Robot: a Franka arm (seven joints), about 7 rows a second.
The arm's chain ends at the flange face. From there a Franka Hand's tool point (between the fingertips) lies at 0.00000 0.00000 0.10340 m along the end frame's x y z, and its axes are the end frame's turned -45 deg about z.
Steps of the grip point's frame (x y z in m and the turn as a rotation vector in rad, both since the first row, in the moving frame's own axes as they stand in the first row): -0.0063, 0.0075, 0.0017, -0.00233, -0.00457, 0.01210; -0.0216, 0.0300, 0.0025, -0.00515, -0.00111, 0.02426; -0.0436, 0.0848, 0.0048, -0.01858, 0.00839, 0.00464; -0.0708, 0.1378, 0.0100, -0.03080, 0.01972, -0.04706; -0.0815, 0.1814, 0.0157, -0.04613, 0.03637, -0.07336; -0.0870, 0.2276, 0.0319, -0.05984, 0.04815, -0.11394; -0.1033, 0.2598, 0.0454, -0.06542, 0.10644, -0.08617
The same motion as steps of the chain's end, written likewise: 0.0010, 0.0093, 0.0017, -0.00488, -0.00158, 0.01210; 0.0056, 0.0360, 0.0025, -0.00443, 0.00286, 0.02426; 0.0272, 0.0900, 0.0048, -0.00721, 0.01907, 0.00464; 0.0437, 0.1468, 0.0101, -0.00783, 0.03572, -0.04706; 0.0646, 0.1854, 0.0159, -0.00690, 0.05834, -0.07336; 0.0915, 0.2221, 0.0322, -0.00827, 0.07636, -0.11394; 0.0983, 0.2603, 0.0462, 0.02901, 0.12152, -0.08617
